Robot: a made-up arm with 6 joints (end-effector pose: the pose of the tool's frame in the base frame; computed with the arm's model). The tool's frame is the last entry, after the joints. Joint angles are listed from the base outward.
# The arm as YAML. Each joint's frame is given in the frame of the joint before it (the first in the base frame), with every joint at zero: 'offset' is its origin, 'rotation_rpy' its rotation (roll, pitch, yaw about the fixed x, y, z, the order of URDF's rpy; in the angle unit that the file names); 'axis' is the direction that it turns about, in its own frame. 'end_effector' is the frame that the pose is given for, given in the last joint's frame.
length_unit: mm
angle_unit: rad
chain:
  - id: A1
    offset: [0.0, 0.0, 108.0]
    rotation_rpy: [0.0, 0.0, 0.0]
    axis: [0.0, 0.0, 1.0]
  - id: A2
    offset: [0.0, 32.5, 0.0]
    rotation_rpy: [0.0, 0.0, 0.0]
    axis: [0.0, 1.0, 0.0]
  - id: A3
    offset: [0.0, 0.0, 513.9]
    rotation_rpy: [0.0, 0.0, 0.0]
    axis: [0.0, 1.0, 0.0]
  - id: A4
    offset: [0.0, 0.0, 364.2]
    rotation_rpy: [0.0, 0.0, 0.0]
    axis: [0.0, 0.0, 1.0]
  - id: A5
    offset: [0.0, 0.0, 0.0]
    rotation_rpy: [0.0, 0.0, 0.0]
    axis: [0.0, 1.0, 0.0]
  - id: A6
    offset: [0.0, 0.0, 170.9]
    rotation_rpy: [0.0, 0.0, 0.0]
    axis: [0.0, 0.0, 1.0]
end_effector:
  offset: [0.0, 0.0, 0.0]
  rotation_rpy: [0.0, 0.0, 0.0]
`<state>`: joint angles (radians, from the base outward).
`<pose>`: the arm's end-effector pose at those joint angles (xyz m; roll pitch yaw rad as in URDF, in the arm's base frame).
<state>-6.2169 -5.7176 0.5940 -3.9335 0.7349 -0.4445</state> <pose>0.6842 0.1597 0.8119 0.7505 0.0913 2.3100</pose>
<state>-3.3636 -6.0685 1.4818 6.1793 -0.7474 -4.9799</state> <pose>-0.6045 0.0908 0.6634 0.9155 0.3184 -1.9424</pose>
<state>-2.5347 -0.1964 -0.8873 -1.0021 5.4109 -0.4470</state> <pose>0.5350 0.1977 0.7716 1.6369 -0.2810 1.4563</pose>
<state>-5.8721 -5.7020 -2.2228 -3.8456 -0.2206 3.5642</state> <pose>-0.2320 -0.0921 0.5284 1.2343 -1.2716 -0.6943</pose>
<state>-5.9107 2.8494 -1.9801 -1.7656 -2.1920 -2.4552</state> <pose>0.2810 0.2911 -0.2338 2.0949 -0.1360 -2.4413</pose>
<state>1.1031 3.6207 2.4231 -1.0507 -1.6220 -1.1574</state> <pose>-0.3432 -0.2788 -0.0228 1.7425 -0.2002 -1.5760</pose>
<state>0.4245 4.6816 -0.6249 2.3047 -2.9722 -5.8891</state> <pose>-0.6247 -0.2702 -0.0119 -0.7957 -0.1630 -1.4779</pose>
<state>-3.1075 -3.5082 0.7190 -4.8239 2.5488 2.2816</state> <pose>-0.0931 -0.1306 -0.5769 -0.1847 0.6203 -2.2372</pose>
